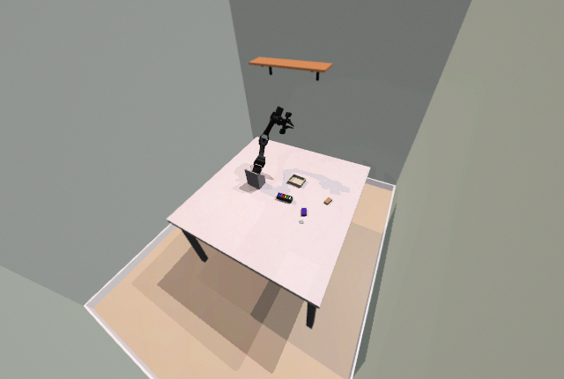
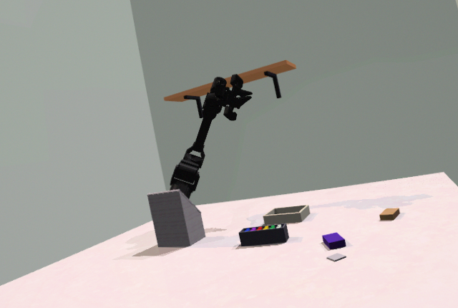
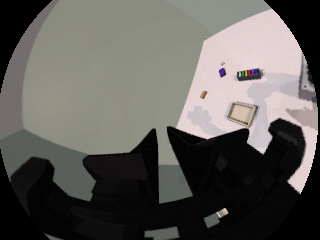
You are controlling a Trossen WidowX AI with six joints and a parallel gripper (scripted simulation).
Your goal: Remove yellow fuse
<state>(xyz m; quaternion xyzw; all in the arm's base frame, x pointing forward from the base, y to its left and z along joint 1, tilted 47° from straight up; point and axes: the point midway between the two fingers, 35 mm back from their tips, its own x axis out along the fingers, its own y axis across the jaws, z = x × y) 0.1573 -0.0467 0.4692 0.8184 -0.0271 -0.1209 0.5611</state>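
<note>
My gripper tip is now 6 cm short of the yellow fuse, 38 cm to the left of it and 44 cm above it. Also, from my gripper tip: purple block 24 cm ahead, 45 cm to the right, 45 cm below; tan block 39 cm ahead, 28 cm to the right, 45 cm below; beige tray 8 cm ahead, 15 cm to the right, 46 cm below.
</note>
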